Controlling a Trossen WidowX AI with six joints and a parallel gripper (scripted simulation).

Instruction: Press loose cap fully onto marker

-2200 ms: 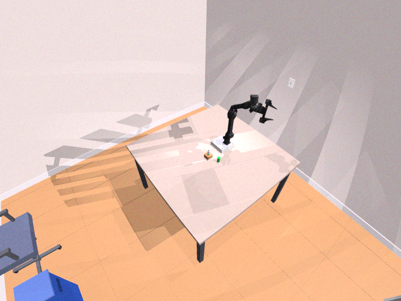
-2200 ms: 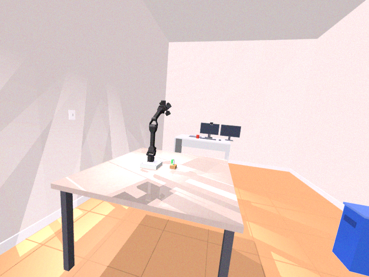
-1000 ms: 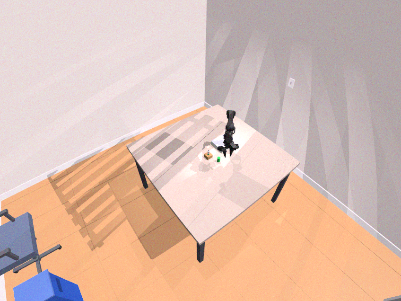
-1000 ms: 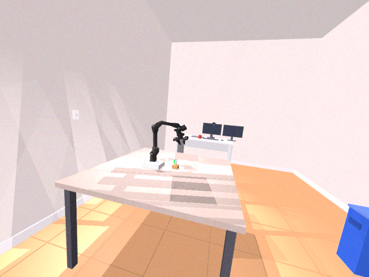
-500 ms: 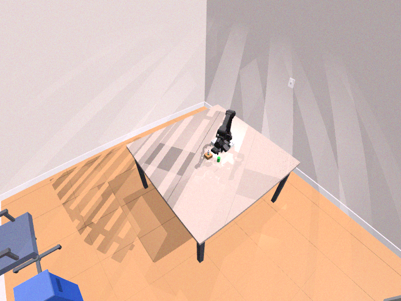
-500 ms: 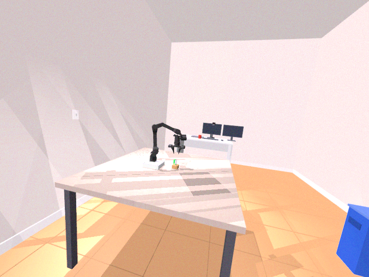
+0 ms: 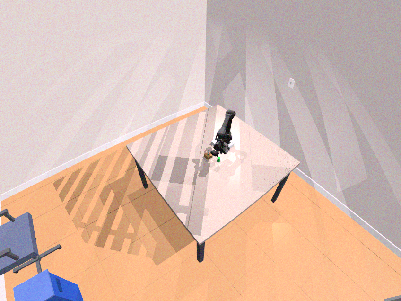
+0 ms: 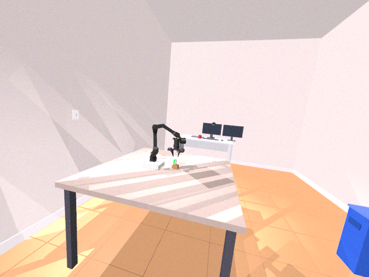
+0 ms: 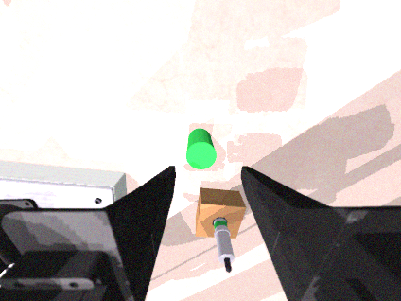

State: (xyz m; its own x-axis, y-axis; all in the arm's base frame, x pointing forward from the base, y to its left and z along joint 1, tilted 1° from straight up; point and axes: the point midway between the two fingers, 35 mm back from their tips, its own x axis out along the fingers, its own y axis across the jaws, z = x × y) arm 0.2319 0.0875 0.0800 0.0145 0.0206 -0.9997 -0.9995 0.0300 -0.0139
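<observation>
Now: the green cap 6 cm below my gripper tip. From my gripper tip the other things lie so: holder block 2 cm ahead, 11 cm to the right, 7 cm below.
</observation>
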